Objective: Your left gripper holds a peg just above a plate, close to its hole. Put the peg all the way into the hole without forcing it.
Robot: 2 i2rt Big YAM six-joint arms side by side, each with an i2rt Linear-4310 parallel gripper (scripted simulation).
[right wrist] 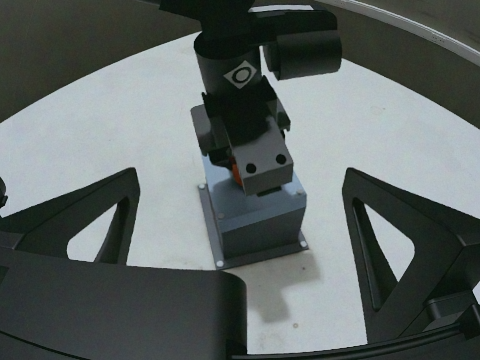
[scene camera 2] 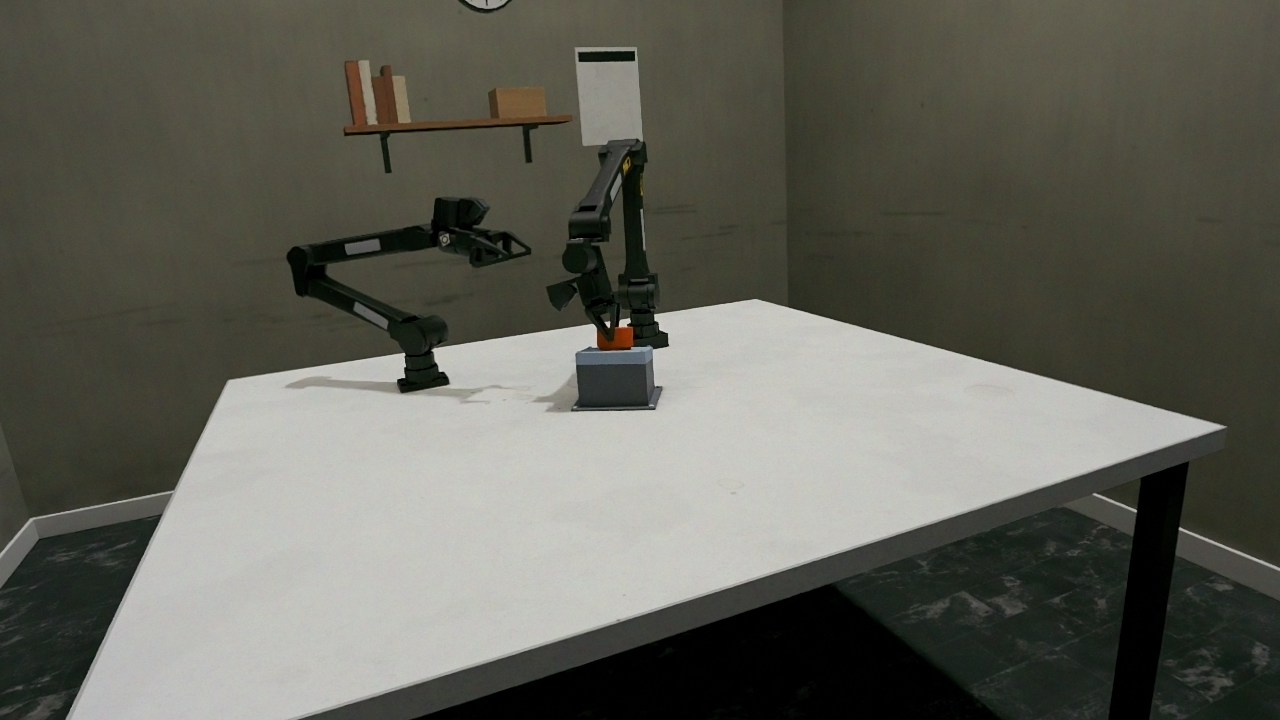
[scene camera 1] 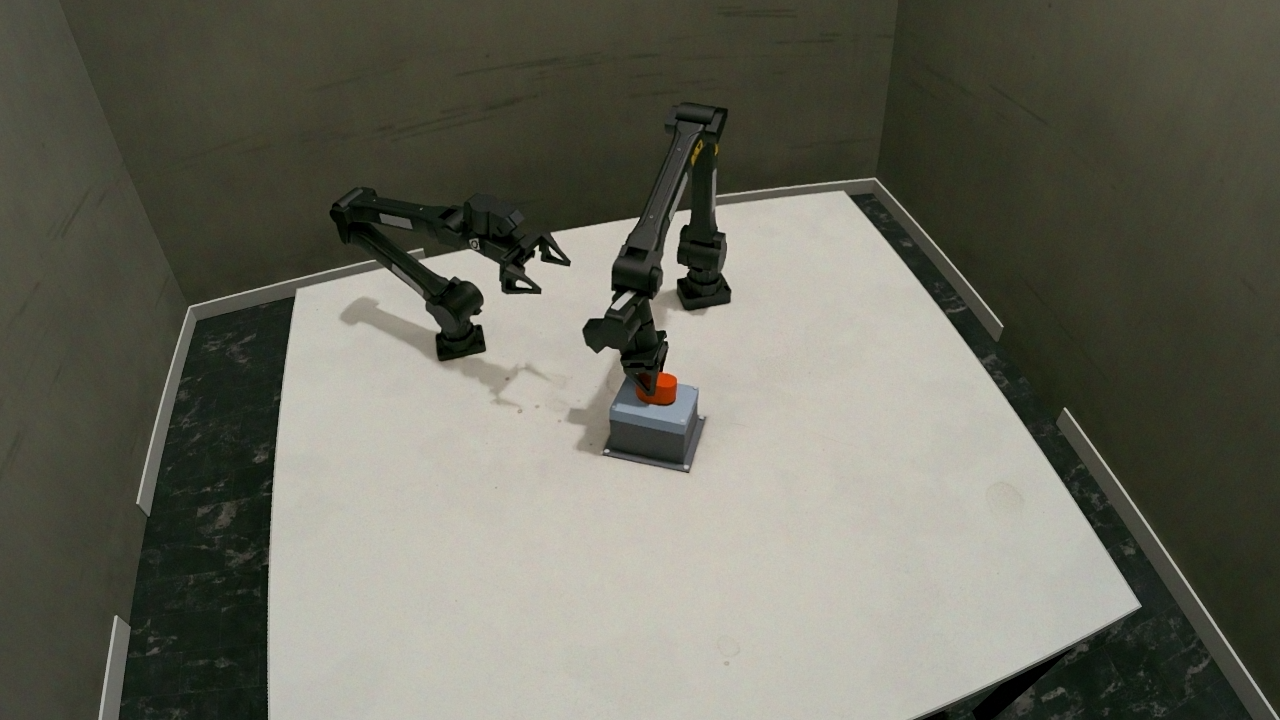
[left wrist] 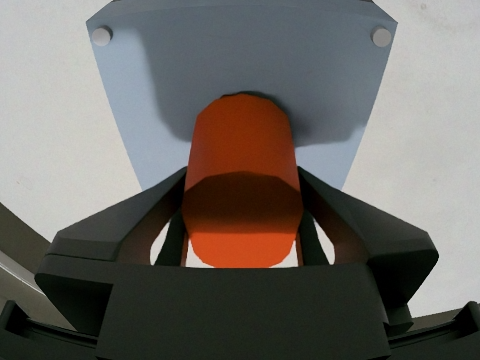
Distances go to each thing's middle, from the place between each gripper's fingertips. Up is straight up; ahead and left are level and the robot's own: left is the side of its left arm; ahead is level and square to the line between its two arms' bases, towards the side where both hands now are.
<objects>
The orange peg (scene camera 1: 666,387) lies 20 mm below my left hand (scene camera 1: 653,388) and 10 mm ahead of it. Also, from my left hand: plate (scene camera 1: 630,409) 40 mm below, 10 mm ahead; then dark grey box (scene camera 2: 604,387) 90 mm below, 10 mm ahead.
I see the orange peg 200 mm below my right hand (scene camera 1: 556,277), 170 mm ahead of it and 150 mm to the left of it. From my right hand the other things lie so: plate 230 mm below, 170 mm ahead, 150 mm to the left; then dark grey box 270 mm below, 170 mm ahead, 150 mm to the left.
</objects>
